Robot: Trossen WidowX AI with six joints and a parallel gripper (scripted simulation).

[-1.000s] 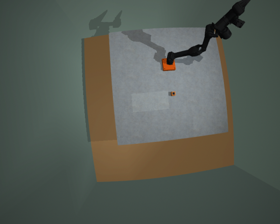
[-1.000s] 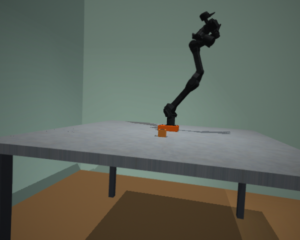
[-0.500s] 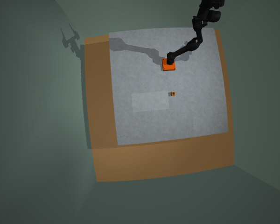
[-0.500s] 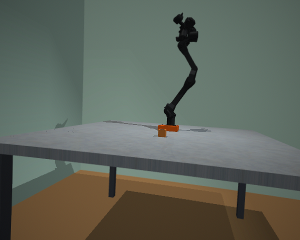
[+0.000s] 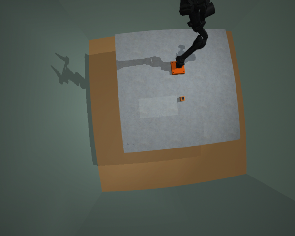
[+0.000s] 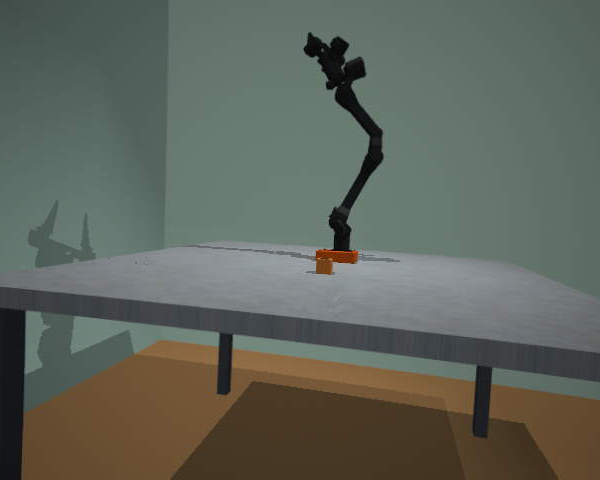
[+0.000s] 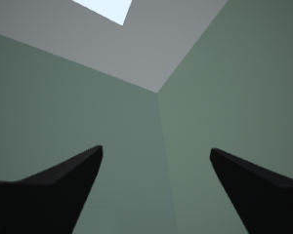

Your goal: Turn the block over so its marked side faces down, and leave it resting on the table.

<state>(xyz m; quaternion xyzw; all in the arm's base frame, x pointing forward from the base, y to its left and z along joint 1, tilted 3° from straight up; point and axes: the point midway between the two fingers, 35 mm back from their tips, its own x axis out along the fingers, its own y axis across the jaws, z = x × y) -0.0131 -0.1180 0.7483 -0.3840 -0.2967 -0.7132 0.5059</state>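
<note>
The orange block is 77 cm below my gripper tip, 40 cm ahead of it and 20 cm to the left of it.
</note>
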